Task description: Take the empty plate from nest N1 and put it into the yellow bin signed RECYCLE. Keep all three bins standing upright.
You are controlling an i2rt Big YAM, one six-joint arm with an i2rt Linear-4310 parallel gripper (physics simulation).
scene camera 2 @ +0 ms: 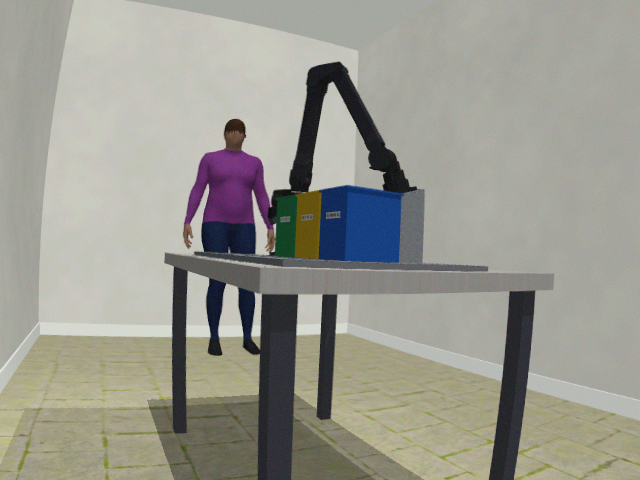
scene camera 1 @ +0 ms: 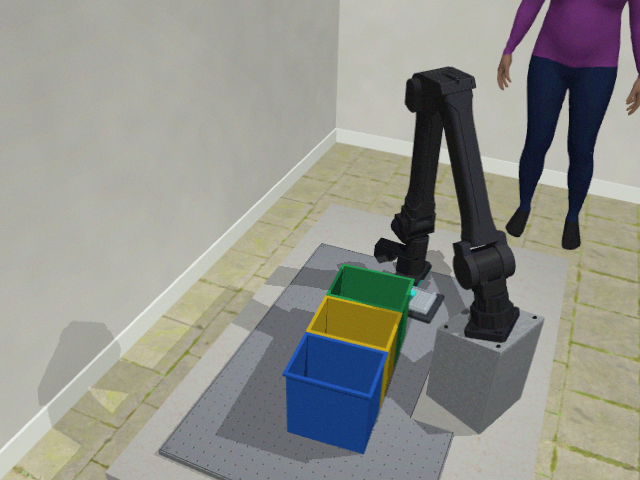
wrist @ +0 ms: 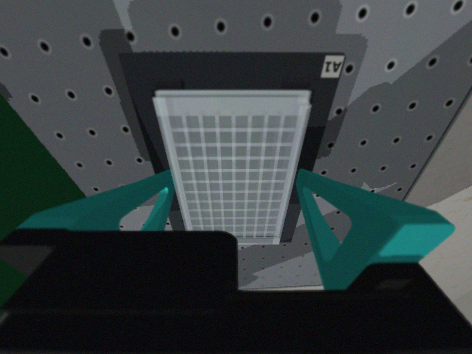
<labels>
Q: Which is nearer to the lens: the blue bin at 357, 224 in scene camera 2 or the green bin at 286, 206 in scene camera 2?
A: The blue bin.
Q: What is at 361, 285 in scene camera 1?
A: A green bin.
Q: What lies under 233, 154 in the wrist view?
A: A well plate.
</labels>
